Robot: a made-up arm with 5 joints.
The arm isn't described. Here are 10 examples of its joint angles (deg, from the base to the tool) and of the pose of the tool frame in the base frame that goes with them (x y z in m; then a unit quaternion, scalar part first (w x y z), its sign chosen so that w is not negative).
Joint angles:
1: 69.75 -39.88 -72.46 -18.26 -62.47
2: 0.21 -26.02 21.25 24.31 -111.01
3: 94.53 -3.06 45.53 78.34 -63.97
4: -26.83 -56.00 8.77 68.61 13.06
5: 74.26 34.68 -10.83 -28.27 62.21
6: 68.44 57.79 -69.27 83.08 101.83
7: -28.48 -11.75 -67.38 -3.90 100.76
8: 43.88 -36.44 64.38 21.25 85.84
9: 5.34 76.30 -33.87 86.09 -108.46
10: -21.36 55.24 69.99 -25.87 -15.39
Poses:
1: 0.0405 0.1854 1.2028 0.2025 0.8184 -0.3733 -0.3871
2: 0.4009 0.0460 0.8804 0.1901 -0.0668 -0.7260 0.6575
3: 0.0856 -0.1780 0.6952 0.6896 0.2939 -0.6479 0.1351
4: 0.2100 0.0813 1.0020 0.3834 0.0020 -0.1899 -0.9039
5: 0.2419 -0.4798 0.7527 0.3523 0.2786 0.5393 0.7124
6: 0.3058 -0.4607 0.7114 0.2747 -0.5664 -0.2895 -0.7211
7: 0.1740 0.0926 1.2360 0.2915 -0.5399 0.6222 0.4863
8: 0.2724 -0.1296 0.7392 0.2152 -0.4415 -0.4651 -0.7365
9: 0.4522 0.0126 0.4665 0.7061 0.4989 -0.2888 0.4113
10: 0.1812 0.0564 0.4837 0.1747 -0.6468 -0.0338 -0.7416
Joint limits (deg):
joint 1: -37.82..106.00
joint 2: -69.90..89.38
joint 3: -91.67..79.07
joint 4: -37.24..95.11
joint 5: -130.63..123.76
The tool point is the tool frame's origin. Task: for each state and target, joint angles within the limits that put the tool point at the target. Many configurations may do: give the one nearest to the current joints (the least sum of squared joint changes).
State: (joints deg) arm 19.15 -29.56 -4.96 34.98 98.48
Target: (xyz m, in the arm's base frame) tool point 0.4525 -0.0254 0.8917
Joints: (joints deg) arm 10.77 -13.73 9.97 38.79 99.06
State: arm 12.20 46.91 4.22 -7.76 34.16
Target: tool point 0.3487 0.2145 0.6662
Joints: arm -36.36 1.30 46.29 6.46 33.05
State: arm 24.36 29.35 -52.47 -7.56 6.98
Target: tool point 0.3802 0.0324 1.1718
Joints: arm -2.40 -1.61 -51.23 -9.73 8.38
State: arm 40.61 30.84 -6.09 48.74 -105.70
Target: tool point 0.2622 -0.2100 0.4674
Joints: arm 58.16 57.72 9.73 48.13 -104.33
